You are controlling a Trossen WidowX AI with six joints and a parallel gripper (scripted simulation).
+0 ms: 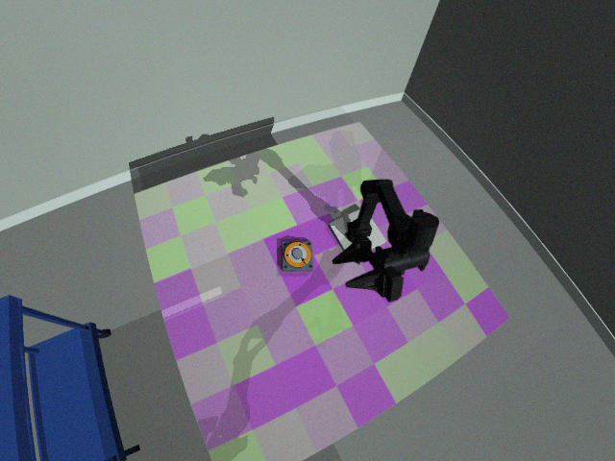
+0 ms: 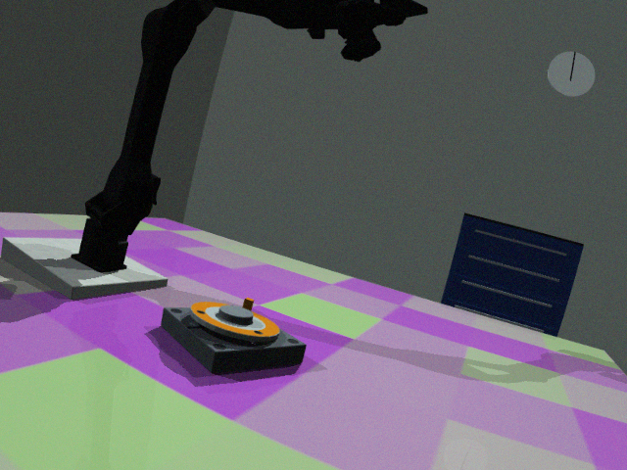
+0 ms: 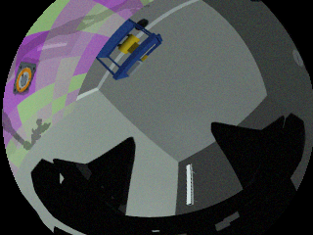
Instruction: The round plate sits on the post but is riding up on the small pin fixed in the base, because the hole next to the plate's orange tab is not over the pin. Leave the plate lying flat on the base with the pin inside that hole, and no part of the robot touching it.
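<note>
The square base lies 500 mm below my gripper tip, 250 mm to the right of it and 90 mm behind it.
</note>
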